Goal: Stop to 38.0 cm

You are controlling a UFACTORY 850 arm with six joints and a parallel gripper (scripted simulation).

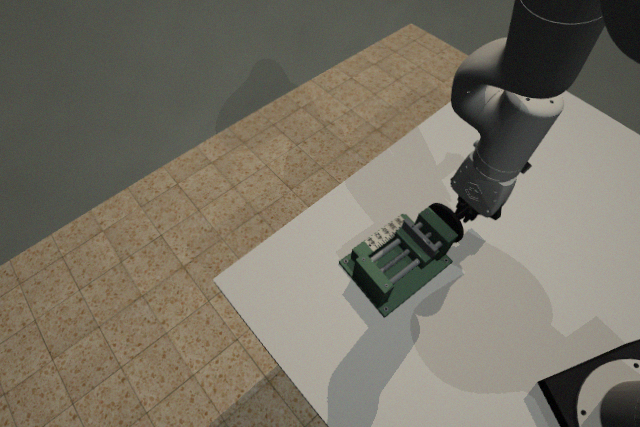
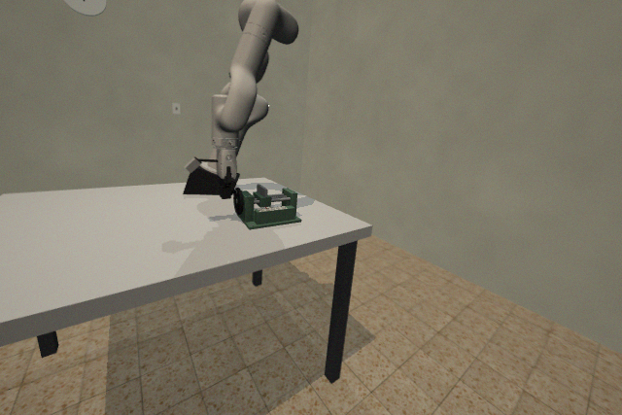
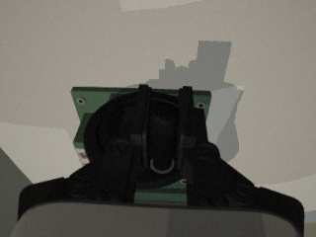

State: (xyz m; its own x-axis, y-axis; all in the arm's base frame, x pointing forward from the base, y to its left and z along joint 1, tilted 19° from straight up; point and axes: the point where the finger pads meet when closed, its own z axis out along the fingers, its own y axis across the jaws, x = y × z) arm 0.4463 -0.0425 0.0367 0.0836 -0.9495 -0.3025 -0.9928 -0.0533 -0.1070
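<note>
Now: hand 20 mm to the right of the black handwheel and 10 mm above it. Also, from my hand: stop block: 130 mm to the left, 20 mm below, 20 mm ahead.
</note>
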